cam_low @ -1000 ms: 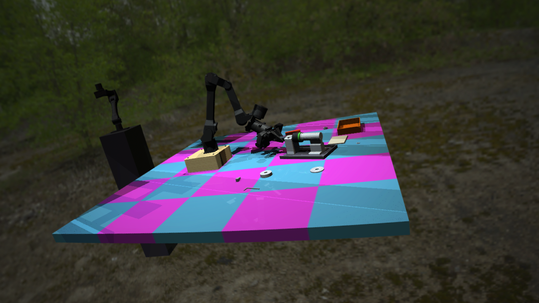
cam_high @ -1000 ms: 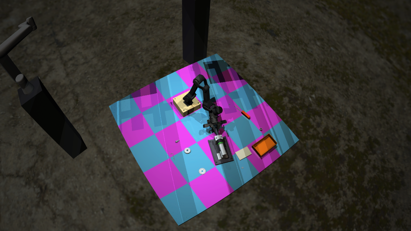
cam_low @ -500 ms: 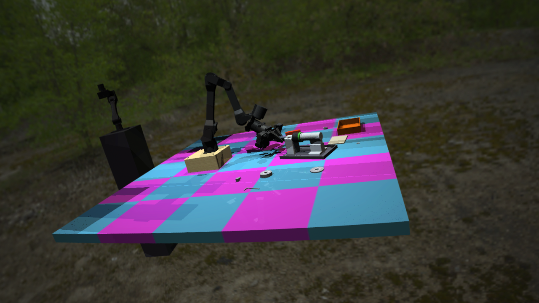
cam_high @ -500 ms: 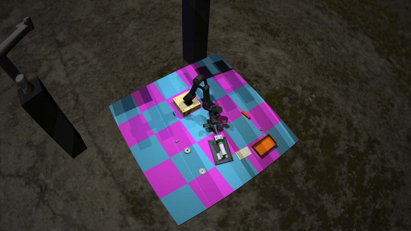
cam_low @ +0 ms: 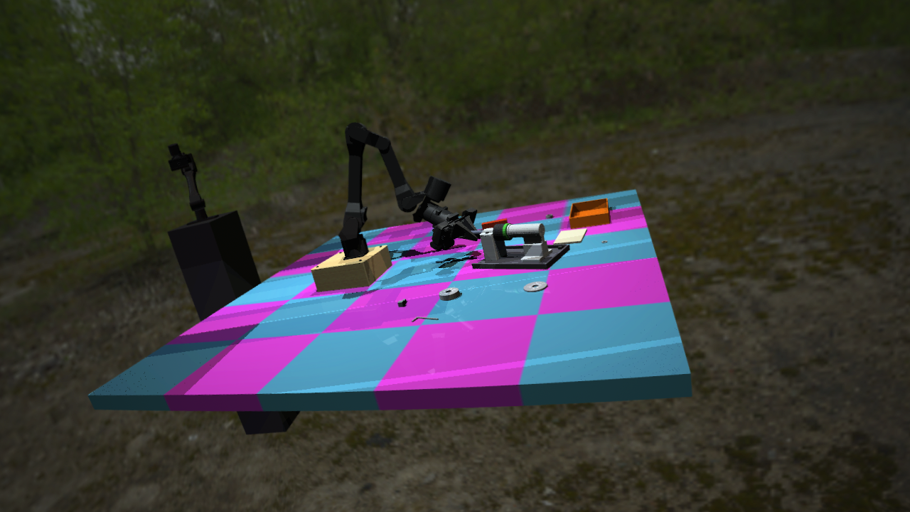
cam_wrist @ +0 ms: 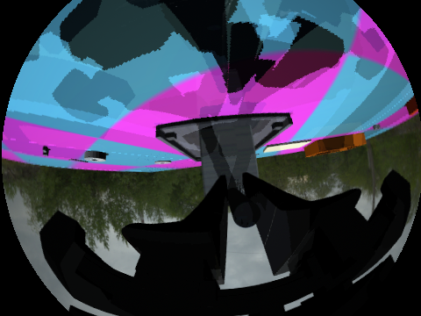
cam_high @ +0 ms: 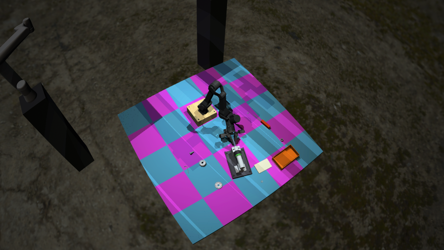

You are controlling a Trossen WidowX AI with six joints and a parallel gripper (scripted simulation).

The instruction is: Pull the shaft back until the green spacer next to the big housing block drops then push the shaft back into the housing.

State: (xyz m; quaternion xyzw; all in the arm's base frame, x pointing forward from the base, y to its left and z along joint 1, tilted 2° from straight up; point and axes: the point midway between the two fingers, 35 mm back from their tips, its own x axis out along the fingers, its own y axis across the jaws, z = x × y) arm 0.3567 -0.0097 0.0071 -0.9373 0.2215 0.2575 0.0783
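The thin shaft lies 50 mm ahead of my gripper tip, 30 mm to the right of it and 20 mm above it. From my gripper tip the other things lie so: small bolt (270 mm to the right, 180 mm behind, 60 mm below); card (260 mm ahead, 70 mm to the left, 60 mm below); green spacer (90 mm ahead, 50 mm to the right, 20 mm above).
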